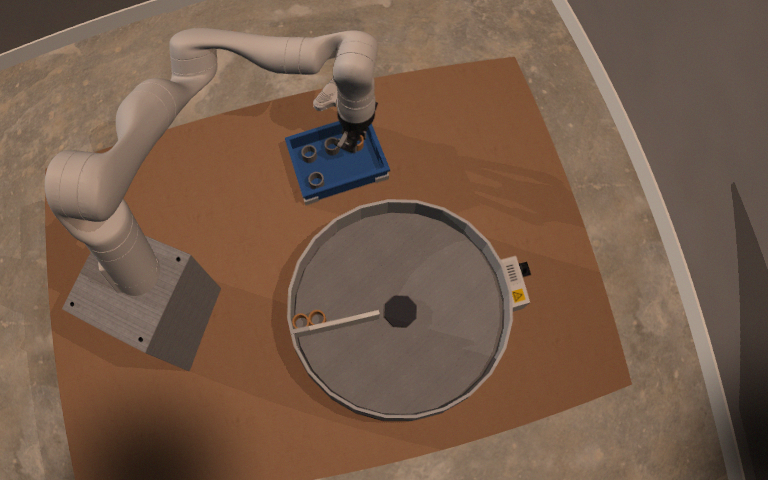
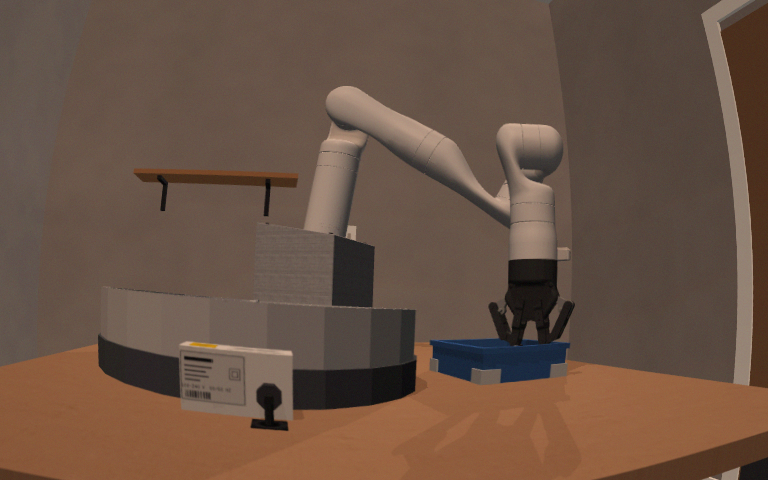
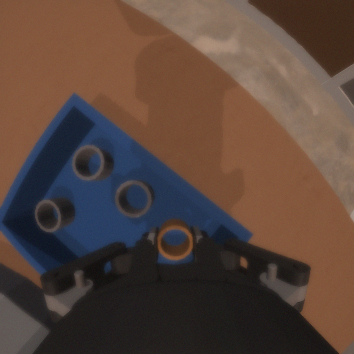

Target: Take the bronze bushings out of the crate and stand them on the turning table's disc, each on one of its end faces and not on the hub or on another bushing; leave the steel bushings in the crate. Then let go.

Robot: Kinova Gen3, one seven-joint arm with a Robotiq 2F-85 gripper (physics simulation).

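Seen in the pictures: gripper, fingertip midpoint: (image 1: 356, 144) (image 3: 174, 235); arm's base at its link origin: (image 1: 137, 271) (image 2: 324, 235).
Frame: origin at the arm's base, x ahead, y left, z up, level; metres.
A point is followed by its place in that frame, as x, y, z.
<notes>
A bronze bushing (image 1: 361, 143) {0.477, 0.223, -0.217} (image 3: 175, 224) {0.459, 0.248, -0.218} stands upright at the back right of the blue crate (image 1: 345, 167) {0.432, 0.189, -0.242} (image 2: 512, 362) {0.508, 0.186, -0.219} (image 3: 97, 222) {0.402, 0.190, -0.241}. My gripper (image 1: 352, 142) {0.470, 0.235, -0.237} (image 2: 530, 341) (image 3: 174, 235) {0.470, 0.235, -0.237} points down into the crate and is shut on this bushing, one finger at each side. Three steel bushings, the first (image 1: 308, 160) {0.358, 0.223, -0.228} (image 3: 108, 162) {0.376, 0.249, -0.227}, the second (image 1: 325, 146) {0.401, 0.239, -0.216} (image 3: 119, 199) {0.408, 0.232, -0.219} and the third (image 1: 315, 186) {0.358, 0.155, -0.221} (image 3: 67, 214) {0.375, 0.180, -0.228}, stand in the crate. Two bronze bushings, one (image 1: 300, 314) {0.260, -0.110, -0.169} and another (image 1: 317, 310) {0.293, -0.112, -0.168}, stand side by side on the grey disc (image 1: 396, 254) {0.470, -0.042, -0.193}, near its left rim.
A white bar (image 1: 348, 320) {0.343, -0.150, -0.146} crosses the disc from the left rim toward the dark hub (image 1: 399, 311) {0.441, -0.154, -0.185}, beside the two bronze bushings. A raised wall (image 1: 291, 283) {0.261, -0.054, -0.146} (image 2: 237, 328) {0.652, -0.164, -0.172} rings the disc. A white control box (image 1: 514, 283) {0.675, -0.169, -0.188} (image 2: 212, 376) {0.696, -0.186, -0.213} sits outside it.
</notes>
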